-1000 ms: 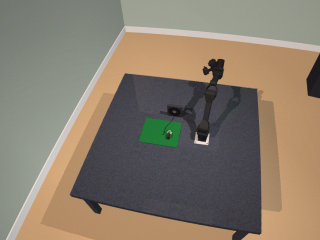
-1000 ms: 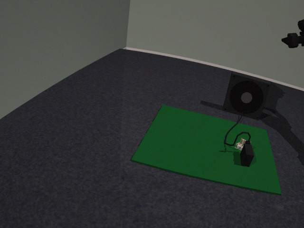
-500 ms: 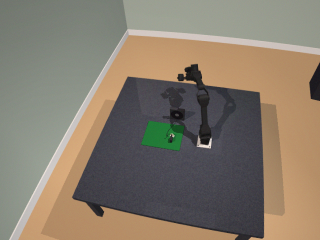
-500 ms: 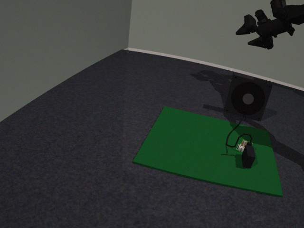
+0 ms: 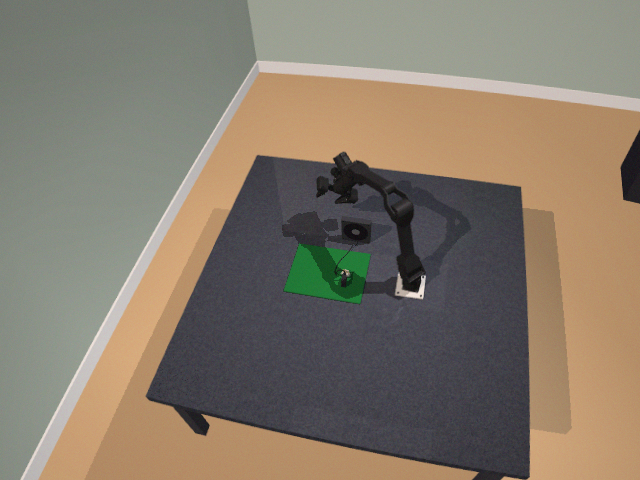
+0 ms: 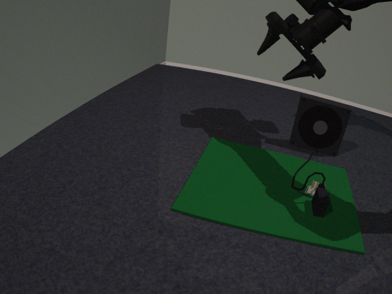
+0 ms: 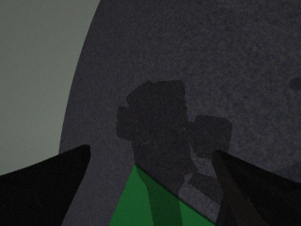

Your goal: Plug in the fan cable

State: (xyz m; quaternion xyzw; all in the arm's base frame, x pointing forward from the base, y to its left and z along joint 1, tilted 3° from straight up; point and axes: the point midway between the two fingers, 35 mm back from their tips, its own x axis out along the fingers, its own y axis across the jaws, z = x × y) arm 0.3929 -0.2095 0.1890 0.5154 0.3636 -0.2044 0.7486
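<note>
The black plug is 28 cm to the left of my gripper tip, 17 cm behind it and 13 cm below it. Also, from my gripper tip: green board: 25 cm to the left, 16 cm below, 9 cm behind; white four-pin header: 23 cm to the left, 16 cm behind, 15 cm below; black fan: 15 cm behind, 9 cm below, 5 cm to the left.
</note>
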